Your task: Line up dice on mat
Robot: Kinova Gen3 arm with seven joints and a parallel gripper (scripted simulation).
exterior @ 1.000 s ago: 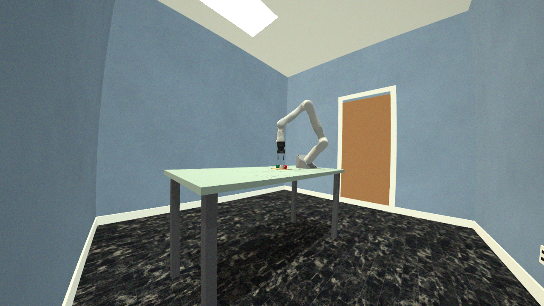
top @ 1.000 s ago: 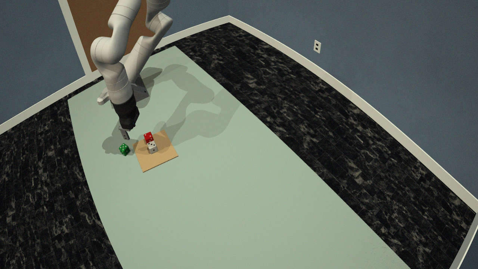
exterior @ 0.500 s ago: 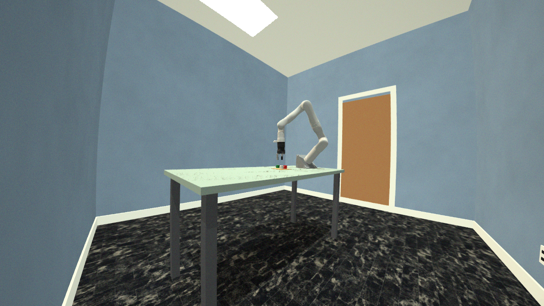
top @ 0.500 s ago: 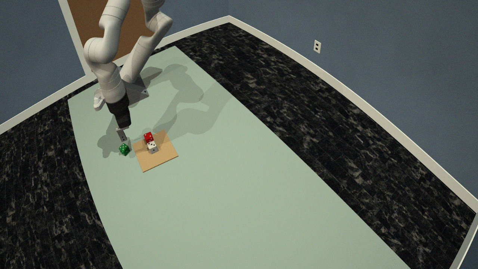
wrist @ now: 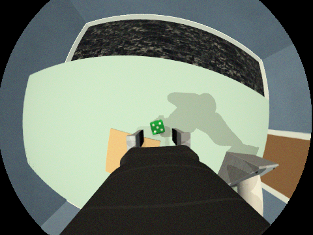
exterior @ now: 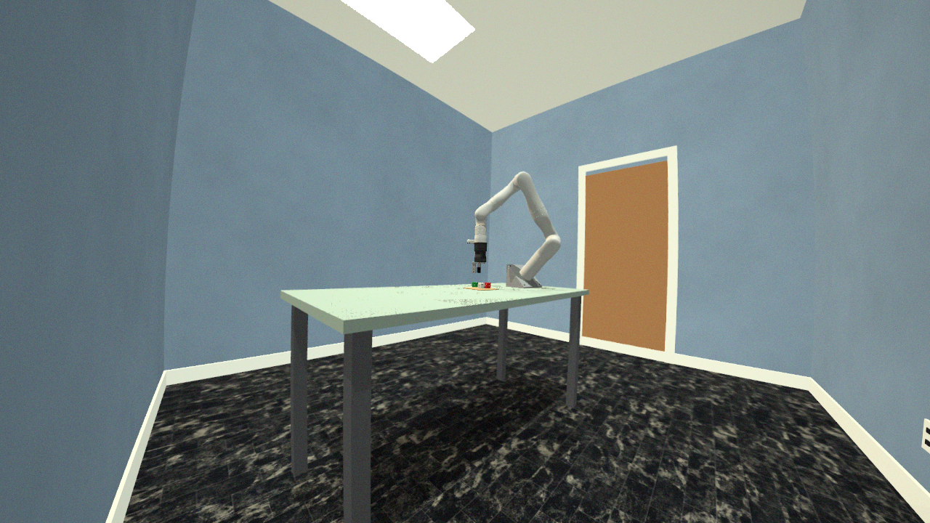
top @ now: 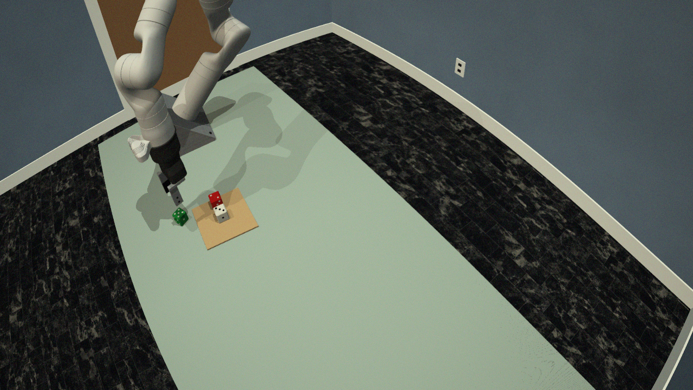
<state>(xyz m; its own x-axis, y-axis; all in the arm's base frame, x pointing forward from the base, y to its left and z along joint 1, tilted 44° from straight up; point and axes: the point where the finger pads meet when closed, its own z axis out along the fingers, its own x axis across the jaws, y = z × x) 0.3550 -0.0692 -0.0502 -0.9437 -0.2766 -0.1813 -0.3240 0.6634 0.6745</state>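
Now: the green die 90 mm below my hand and 10 mm to the right of it. From my hand the other things lie so: tan mat (100 mm to the left, 100 mm below, 50 mm ahead); red die (100 mm to the left, 80 mm below); white die (100 mm to the left, 80 mm below, 50 mm ahead).
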